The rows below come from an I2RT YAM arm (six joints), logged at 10 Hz.
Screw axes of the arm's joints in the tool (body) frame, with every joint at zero. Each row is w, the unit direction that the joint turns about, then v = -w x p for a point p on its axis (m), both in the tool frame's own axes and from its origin. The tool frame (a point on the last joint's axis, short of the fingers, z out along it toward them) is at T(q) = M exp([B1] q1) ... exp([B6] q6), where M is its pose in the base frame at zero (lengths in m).
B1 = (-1, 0, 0, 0, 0.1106, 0)
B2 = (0, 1, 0, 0.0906, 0, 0.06)
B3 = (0, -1, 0, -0.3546, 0, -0.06)
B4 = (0, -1, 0, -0.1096, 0, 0)
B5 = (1, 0, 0, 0, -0.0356, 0)
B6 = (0, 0, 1, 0, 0, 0)
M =
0 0 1 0.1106
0 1 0 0
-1 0 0 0.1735
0 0 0 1
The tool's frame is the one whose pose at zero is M.
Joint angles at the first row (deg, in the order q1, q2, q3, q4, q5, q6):
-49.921, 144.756, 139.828, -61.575, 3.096, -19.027
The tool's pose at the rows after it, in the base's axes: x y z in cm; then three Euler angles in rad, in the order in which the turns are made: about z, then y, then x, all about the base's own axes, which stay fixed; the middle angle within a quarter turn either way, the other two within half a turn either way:
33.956 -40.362 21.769 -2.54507 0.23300 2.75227
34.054 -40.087 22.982 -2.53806 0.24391 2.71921
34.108 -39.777 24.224 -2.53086 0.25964 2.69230
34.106 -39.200 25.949 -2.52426 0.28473 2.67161
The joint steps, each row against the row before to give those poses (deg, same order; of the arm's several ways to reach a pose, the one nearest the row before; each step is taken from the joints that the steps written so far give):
0.238, -1.298, 0.330, 0.460, 0.510, 0.059
0.325, -1.220, 0.181, 0.431, 0.744, 0.118
0.286, -1.205, 0.307, 0.211, 0.297, 0.144
0.395, -1.596, 0.737, -0.583, -0.286, 0.264

